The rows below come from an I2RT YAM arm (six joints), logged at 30 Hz.
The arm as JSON. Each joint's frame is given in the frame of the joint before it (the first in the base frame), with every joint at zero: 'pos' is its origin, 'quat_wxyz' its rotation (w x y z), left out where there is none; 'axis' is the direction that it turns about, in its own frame. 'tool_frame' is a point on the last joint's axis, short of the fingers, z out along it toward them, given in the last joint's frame.
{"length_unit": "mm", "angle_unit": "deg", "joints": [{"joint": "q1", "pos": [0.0, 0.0, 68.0], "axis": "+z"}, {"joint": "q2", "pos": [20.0, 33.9, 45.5], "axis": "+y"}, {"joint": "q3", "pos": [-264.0, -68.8, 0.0], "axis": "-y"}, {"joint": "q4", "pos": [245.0, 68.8, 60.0], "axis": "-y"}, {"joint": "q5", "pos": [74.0, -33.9, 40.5], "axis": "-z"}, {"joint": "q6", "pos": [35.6, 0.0, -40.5], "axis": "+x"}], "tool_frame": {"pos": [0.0, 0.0, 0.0], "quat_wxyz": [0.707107, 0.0, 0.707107, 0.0]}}
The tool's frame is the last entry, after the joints.
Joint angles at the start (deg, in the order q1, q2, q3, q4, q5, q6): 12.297 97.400 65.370 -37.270 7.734 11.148
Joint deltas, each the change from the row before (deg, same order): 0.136 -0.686 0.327 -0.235 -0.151 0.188; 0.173 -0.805 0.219 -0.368 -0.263 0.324; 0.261 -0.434 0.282 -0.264 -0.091 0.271; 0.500 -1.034 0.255 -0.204 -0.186 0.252; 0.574 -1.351 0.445 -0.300 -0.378 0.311; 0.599 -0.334 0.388 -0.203 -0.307 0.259; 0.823 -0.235 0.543 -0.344 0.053 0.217
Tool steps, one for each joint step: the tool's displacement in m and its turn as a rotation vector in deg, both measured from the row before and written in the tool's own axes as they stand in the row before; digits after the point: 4 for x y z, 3 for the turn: -0.0014 0.0005 -0.0050 -0.350 -0.734 0.166; -0.0007 0.0006 -0.0054 -0.455 -0.593 0.250; -0.0008 0.0013 -0.0036 -0.284 -0.430 0.089; -0.0009 0.0023 -0.0070 -0.611 -1.029 -0.069; -0.0016 0.0028 -0.0095 -0.932 -1.380 -0.029; -0.0008 0.0035 -0.0036 -0.677 -0.440 -0.220; -0.0010 0.0046 -0.0037 -0.413 -0.433 -0.470
